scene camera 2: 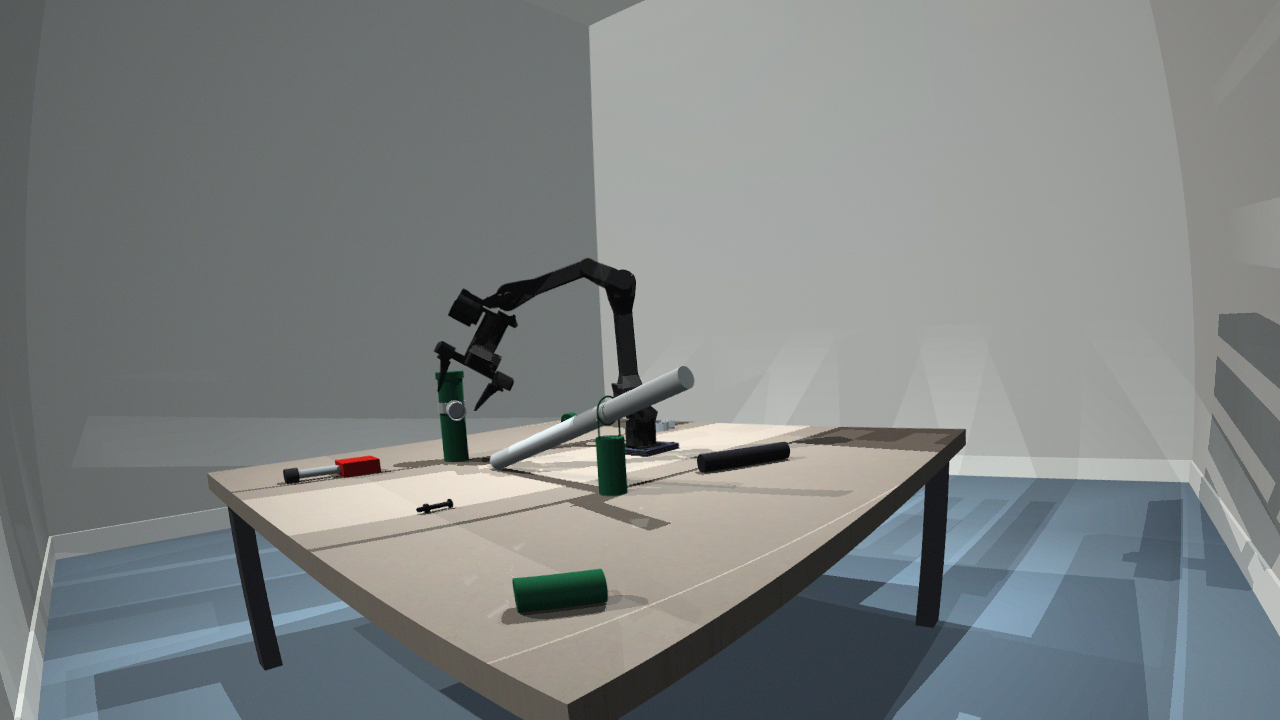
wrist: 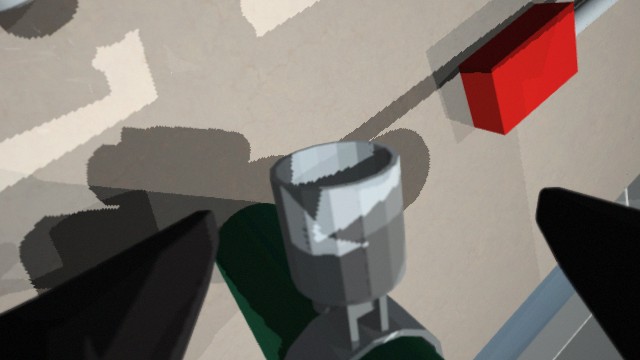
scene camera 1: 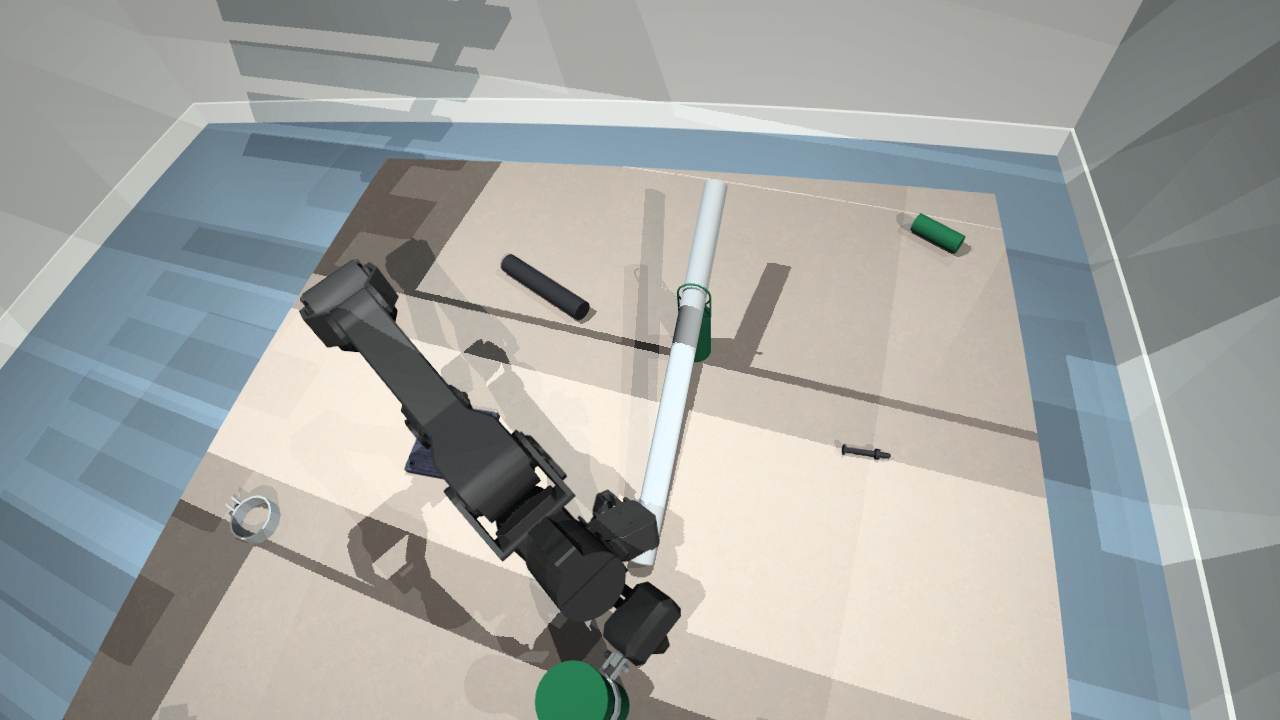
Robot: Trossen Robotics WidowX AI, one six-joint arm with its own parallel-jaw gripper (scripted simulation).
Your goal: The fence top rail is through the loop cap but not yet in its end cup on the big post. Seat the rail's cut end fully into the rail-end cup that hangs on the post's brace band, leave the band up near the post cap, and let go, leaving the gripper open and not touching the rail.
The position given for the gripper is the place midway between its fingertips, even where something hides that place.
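A top rail (scene camera 1: 656, 483) appears in scene camera 1, and the rail is visible in scene camera 2 as well (scene camera 2: 681, 379). The scene also has a dark tube (scene camera 1: 552, 291), which scene camera 2 shows too (scene camera 2: 706, 462), while in the wrist view the tube is out of frame. A red-handled tool (scene camera 2: 364, 465) can also be seen from the wrist (wrist: 506, 79); in scene camera 1 the tool is out of frame. There is a big green post (scene camera 2: 454, 436) as well. The gripper (scene camera 1: 637, 626) holds nothing and is open.
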